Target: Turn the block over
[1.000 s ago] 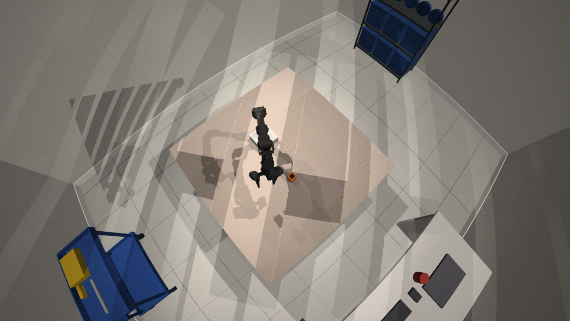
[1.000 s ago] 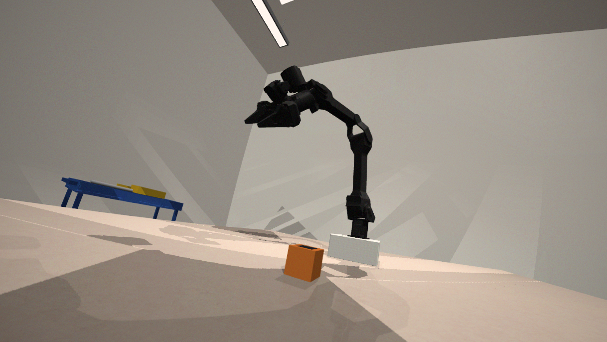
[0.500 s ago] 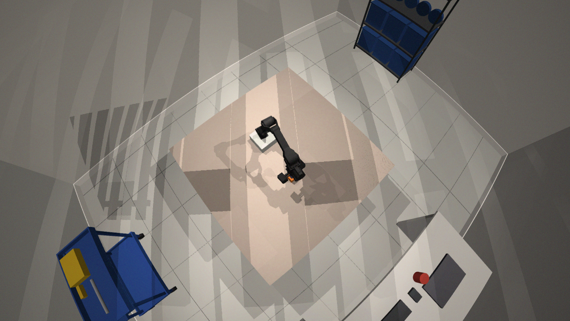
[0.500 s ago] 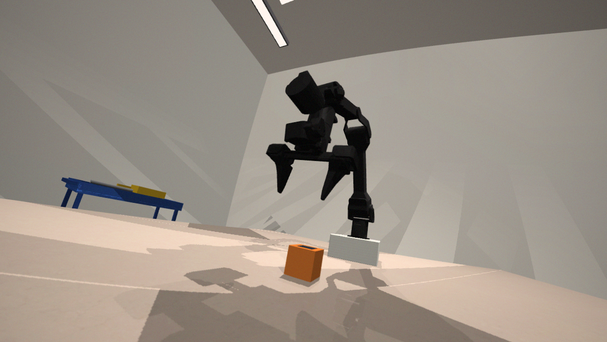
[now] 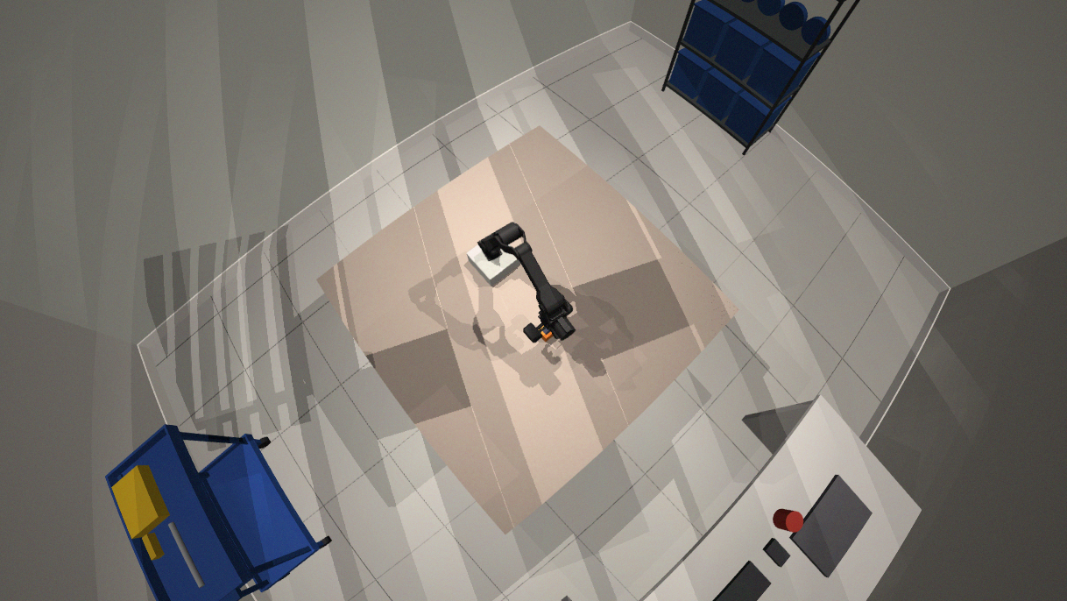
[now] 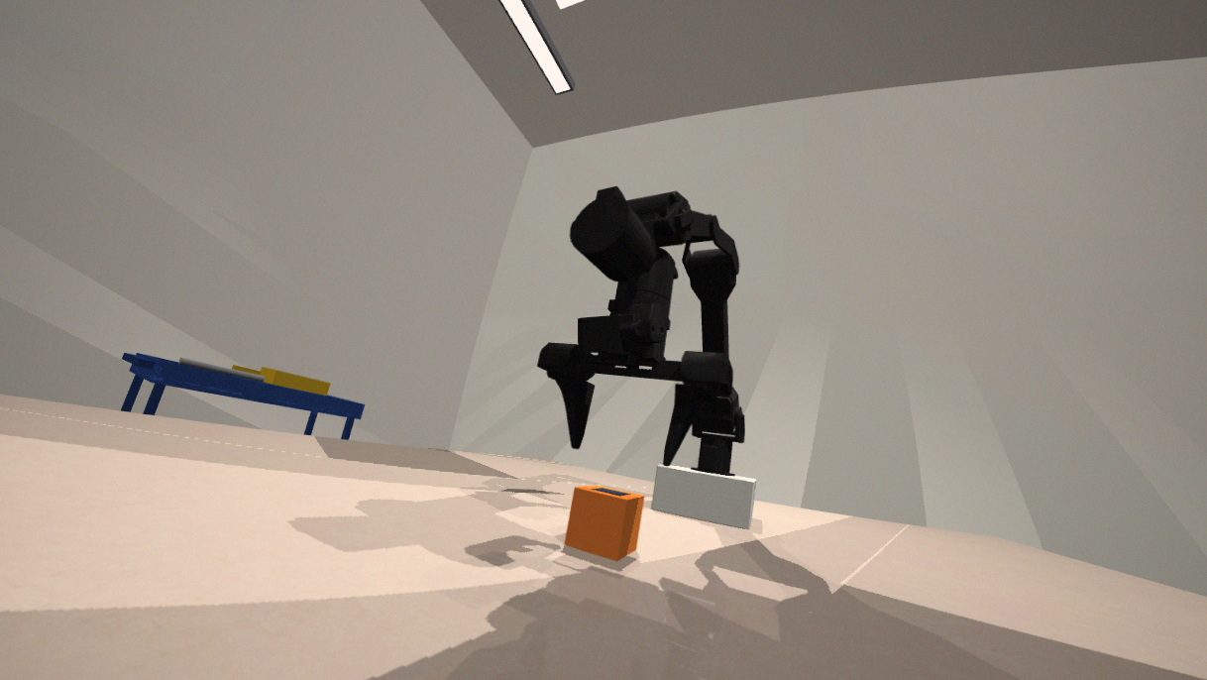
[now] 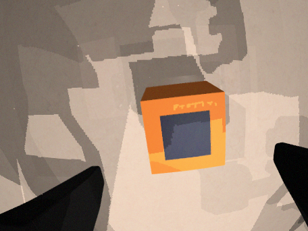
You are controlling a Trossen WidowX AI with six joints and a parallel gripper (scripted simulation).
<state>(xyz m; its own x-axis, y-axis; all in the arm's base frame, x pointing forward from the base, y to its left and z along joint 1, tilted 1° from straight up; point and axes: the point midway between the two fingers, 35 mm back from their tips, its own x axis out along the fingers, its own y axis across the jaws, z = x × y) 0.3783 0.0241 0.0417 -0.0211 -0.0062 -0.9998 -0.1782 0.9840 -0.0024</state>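
My gripper tip is 40 mm above the orange block.
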